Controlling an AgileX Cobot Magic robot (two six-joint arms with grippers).
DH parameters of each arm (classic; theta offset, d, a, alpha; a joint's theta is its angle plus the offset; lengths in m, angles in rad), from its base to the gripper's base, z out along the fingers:
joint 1: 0 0.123 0 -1.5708
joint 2: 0.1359 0 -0.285 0
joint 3: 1.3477 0 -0.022 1.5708
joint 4: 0 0.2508 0 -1.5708
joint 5: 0 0 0.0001 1.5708
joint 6: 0 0.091 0 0
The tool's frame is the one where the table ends.
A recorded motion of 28 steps. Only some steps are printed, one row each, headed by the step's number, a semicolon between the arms.
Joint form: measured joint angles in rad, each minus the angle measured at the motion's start. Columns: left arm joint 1, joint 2, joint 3, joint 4, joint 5, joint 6; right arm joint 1, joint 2, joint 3, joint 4, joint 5, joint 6.
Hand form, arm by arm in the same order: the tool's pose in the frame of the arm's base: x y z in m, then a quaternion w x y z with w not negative. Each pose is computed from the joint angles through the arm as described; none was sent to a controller.
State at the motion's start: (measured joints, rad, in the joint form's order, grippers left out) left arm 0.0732 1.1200 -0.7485 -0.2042 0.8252 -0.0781; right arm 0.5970 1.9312 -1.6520 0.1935 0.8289 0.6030
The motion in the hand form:
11: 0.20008 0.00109 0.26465 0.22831 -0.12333 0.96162 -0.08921; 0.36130 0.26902 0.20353 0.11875 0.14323 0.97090 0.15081
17: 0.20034 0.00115 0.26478 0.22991 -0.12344 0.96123 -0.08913; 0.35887 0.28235 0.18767 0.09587 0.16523 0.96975 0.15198
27: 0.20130 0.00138 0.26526 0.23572 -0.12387 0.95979 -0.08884; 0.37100 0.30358 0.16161 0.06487 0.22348 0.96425 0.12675
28: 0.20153 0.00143 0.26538 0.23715 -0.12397 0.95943 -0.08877; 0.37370 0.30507 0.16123 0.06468 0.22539 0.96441 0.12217
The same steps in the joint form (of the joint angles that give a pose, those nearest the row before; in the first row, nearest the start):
11: 0.0000 0.0000 0.0000 0.0000 -0.0023 0.0000; 0.0334 0.1538 -0.0095 -0.1301 0.0231 0.2878
17: 0.0000 0.0000 0.0000 0.0000 -0.0056 0.0000; 0.0566 0.2004 -0.0282 -0.1067 0.0240 0.3427
27: 0.0000 0.0000 0.0000 0.0000 -0.0176 0.0000; 0.0784 0.3382 -0.1797 -0.1260 0.1119 0.4958
28: 0.0000 0.0000 0.0000 0.0000 -0.0206 0.0000; 0.0784 0.3534 -0.2075 -0.1340 0.1317 0.5042

